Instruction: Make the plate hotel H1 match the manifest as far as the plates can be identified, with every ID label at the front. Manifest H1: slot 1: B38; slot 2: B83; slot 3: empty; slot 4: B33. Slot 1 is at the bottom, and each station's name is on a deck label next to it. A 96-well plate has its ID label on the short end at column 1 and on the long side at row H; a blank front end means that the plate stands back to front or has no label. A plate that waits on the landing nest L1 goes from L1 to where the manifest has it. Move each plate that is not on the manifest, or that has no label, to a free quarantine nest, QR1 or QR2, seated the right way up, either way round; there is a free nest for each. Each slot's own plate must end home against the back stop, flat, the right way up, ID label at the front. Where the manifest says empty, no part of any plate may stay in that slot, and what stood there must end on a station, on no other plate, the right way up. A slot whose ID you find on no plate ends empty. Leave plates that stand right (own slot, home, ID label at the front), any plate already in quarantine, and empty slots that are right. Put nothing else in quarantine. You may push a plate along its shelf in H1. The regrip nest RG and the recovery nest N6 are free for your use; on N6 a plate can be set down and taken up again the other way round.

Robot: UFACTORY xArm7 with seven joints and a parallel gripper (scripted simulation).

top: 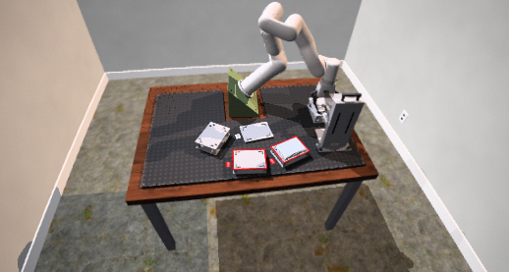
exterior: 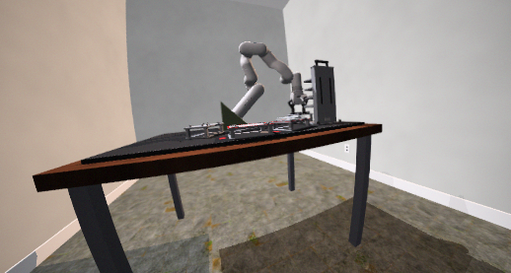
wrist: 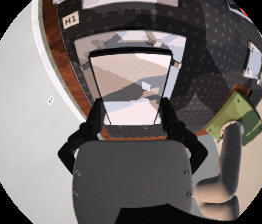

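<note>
My hand is 10 mm short of the plate and 10 mm above it. From my hand the other things lie so: H1 deck label (130 mm ahead, 100 mm to the left, 80 mm below); QR1 deck label (360 mm ahead, 340 mm to the right, 80 mm below).
</note>
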